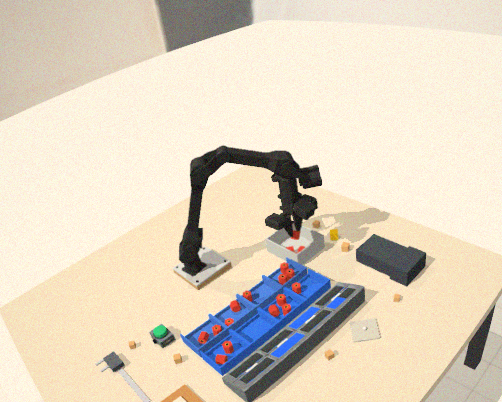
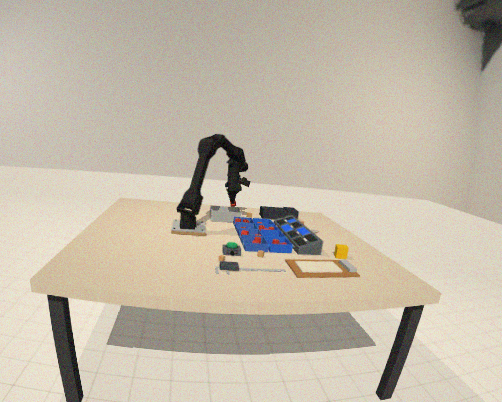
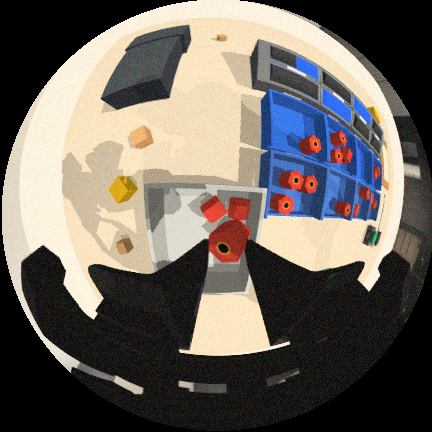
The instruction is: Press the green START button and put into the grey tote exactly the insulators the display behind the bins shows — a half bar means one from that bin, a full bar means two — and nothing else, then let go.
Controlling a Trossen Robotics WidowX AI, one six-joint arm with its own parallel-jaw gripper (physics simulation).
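Places are measured from the arm's base along level axes (x down, y right, z back), in centimetres.
Where they show: gripper, fingertip midpoint: [image 1: 294,234] [image 2: 232,203] [image 3: 226,244]; arm's base, origin of the base link: [image 1: 194,267] [image 2: 187,226].
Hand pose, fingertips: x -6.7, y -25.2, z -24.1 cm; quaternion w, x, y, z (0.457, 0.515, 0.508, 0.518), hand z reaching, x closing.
Each offset is from my fingertips to the centre of the thing. "spot": to the spot under its first point.
My gripper [image 1: 296,233] [image 2: 233,202] [image 3: 226,244] is shut on a red insulator {dx +0.0, dy +0.2, dz -0.4 cm} [image 3: 233,239], held above the grey tote {dx +6.2, dy -2.3, dz +2.7 cm} [image 1: 281,251] [image 2: 222,214] [image 3: 154,220]. Two more red insulators {dx +7.1, dy -0.8, dz -1.4 cm} [image 3: 213,208] {dx +7.1, dy +2.6, dz -1.4 cm} [image 3: 239,208] lie inside the tote. The blue bins [image 1: 255,328] [image 2: 280,248] [image 3: 290,117] hold several other red insulators. The display [image 1: 310,340] [image 2: 312,248] [image 3: 257,65] behind them shows a half blue bar in the upper cell at its tote end and longer blue bars in two other cells. The green START button {dx +6.9, dy +51.6, dz +9.2 cm} [image 1: 160,330] [image 2: 231,245] [image 3: 374,237] is near the far end of the bins.
A dark box {dx +6.1, dy -11.1, dz -29.1 cm} [image 1: 390,255] [image 2: 278,212] [image 3: 145,67] stands beyond the tote. A yellow block {dx +7.6, dy -14.1, dz -5.0 cm} [image 1: 334,234] [image 3: 123,189] and a wooden cube {dx +7.8, dy -10.6, dz -12.2 cm} [image 1: 345,246] [image 3: 141,136] lie beside it. A plug {spot: dx +7.0, dy +67.5, dz +12.1 cm} [image 1: 114,361] [image 2: 229,266] lies near the button. A flat grey plate {dx +8.6, dy +16.5, dz -36.9 cm} [image 1: 365,334] lies behind the display.
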